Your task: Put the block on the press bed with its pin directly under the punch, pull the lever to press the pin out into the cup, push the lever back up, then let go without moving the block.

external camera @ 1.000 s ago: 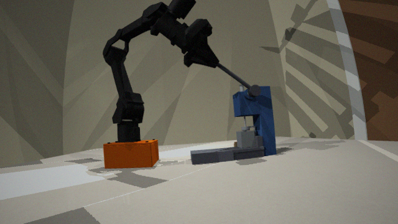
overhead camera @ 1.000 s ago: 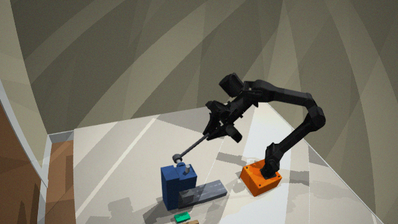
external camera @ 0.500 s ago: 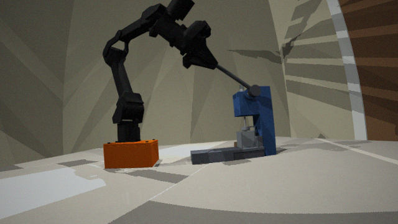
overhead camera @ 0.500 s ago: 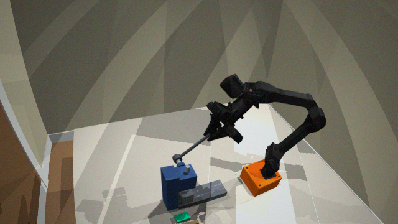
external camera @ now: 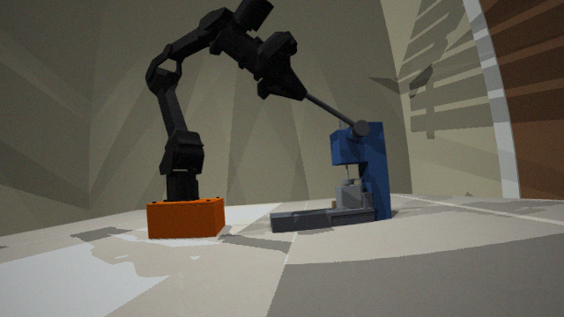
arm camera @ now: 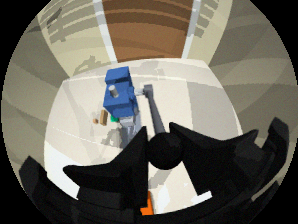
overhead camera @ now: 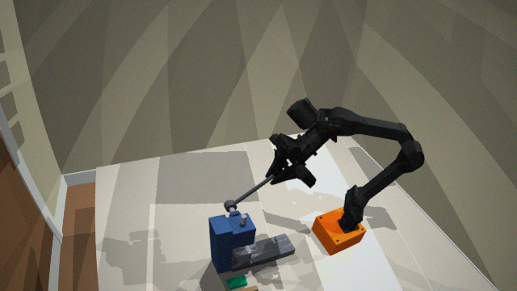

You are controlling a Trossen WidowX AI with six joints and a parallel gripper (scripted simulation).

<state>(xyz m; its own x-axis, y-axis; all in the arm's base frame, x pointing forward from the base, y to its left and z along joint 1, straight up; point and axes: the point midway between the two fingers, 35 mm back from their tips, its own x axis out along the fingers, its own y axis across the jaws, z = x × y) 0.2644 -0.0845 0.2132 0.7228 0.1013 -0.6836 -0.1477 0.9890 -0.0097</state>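
Right now my gripper tip is 9 cm short of the punch, 9 cm to the right of it and 12 cm above it. Also, from my gripper tip: round pin (9 cm ahead, 9 cm to the left, 19 cm below); then dark lever (4 cm ahead, 2 cm to the left, 2 cm below); then green tile (12 cm ahead, 17 cm to the left, 25 cm below).
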